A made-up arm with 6 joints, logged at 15 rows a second.
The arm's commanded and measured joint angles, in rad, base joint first. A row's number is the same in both.
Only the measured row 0 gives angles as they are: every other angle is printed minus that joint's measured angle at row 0.
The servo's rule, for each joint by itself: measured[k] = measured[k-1] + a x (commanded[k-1-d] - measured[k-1]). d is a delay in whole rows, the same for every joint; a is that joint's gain. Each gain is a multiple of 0.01, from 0.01 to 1. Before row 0 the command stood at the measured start. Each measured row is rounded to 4 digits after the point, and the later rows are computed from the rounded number. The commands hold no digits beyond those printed.
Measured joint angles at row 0:
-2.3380 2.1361 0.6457 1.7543 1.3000 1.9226
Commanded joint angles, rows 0 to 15:
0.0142 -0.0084 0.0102 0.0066 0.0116 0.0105
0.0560 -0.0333 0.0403 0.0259 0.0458 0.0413
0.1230 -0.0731 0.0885 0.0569 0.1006 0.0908
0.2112 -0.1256 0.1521 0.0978 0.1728 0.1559
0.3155 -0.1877 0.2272 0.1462 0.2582 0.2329
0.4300 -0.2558 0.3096 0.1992 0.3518 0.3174
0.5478 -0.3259 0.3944 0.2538 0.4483 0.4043
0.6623 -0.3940 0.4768 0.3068 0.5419 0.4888
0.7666 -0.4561 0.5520 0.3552 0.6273 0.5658
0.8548 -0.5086 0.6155 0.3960 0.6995 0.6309
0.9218 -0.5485 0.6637 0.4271 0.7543 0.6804
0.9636 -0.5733 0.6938 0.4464 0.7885 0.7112
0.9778 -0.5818 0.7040 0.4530 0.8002 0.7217
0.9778 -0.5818 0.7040 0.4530 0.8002 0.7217
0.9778 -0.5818 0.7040 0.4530 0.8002 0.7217
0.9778 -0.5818 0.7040 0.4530 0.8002 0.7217
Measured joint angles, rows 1 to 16:
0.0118 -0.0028 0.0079 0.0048 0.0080 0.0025
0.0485 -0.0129 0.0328 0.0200 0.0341 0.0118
0.1103 -0.0328 0.0757 0.0466 0.0800 0.0308
0.1940 -0.0634 0.1345 0.0835 0.1440 0.0608
0.2948 -0.1044 0.2059 0.1286 0.2228 0.1021
0.4070 -0.1544 0.2857 0.1794 0.3118 0.1538
0.5239 -0.2110 0.3694 0.2330 0.4060 0.2139
0.6388 -0.2714 0.4521 0.2861 0.4998 0.2799
0.7449 -0.3324 0.5290 0.3359 0.5878 0.3485
0.8361 -0.3905 0.5956 0.3792 0.6649 0.4163
0.9072 -0.4426 0.6480 0.4137 0.7266 0.4797
0.9540 -0.4857 0.6833 0.4372 0.7693 0.5353
0.9738 -0.5174 0.6992 0.4486 0.7906 0.5800
0.9771 -0.5387 0.7029 0.4518 0.7972 0.6140
0.9777 -0.5529 0.7037 0.4527 0.7993 0.6398
0.9778 -0.5624 0.7039 0.4529 0.7999 0.6595
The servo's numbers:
d 0
a 0.83 0.33 0.77 0.72 0.69 0.24

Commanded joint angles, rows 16 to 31:
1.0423 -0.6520 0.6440 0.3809 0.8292 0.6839
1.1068 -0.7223 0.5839 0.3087 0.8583 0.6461
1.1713 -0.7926 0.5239 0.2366 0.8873 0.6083
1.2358 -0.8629 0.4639 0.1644 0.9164 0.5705
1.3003 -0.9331 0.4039 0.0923 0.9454 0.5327
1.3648 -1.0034 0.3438 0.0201 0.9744 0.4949
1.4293 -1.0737 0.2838 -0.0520 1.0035 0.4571
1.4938 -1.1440 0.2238 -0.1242 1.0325 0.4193
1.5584 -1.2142 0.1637 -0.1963 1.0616 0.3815
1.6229 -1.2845 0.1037 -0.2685 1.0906 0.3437
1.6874 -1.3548 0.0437 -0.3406 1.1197 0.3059
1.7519 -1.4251 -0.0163 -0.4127 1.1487 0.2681
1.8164 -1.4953 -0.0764 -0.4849 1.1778 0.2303
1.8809 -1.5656 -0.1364 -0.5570 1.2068 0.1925
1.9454 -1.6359 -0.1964 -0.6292 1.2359 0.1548
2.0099 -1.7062 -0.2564 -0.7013 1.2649 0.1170
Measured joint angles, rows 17 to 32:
1.0313 -0.5920 0.6578 0.4011 0.8201 0.6654
1.0940 -0.6350 0.6009 0.3346 0.8465 0.6608
1.1582 -0.6870 0.5416 0.2640 0.8747 0.6482
1.2226 -0.7450 0.4818 0.1923 0.9035 0.6296
1.2871 -0.8071 0.4218 0.1203 0.9324 0.6063
1.3516 -0.8719 0.3617 0.0482 0.9614 0.5796
1.4161 -0.9385 0.3017 -0.0239 0.9904 0.5502
1.4806 -1.0063 0.2417 -0.0961 1.0194 0.5188
1.5452 -1.0749 0.1816 -0.1682 1.0485 0.4858
1.6097 -1.1441 0.1216 -0.2404 1.0775 0.4517
1.6742 -1.2136 0.0616 -0.3125 1.1066 0.4167
1.7387 -1.2834 0.0016 -0.3846 1.1356 0.3810
1.8032 -1.3533 -0.0585 -0.4568 1.1647 0.3448
1.8677 -1.4234 -0.1185 -0.5289 1.1937 0.3082
1.9322 -1.4935 -0.1785 -0.6011 1.2228 0.2714
1.9967 -1.5637 -0.2385 -0.6732 1.2518 0.2343

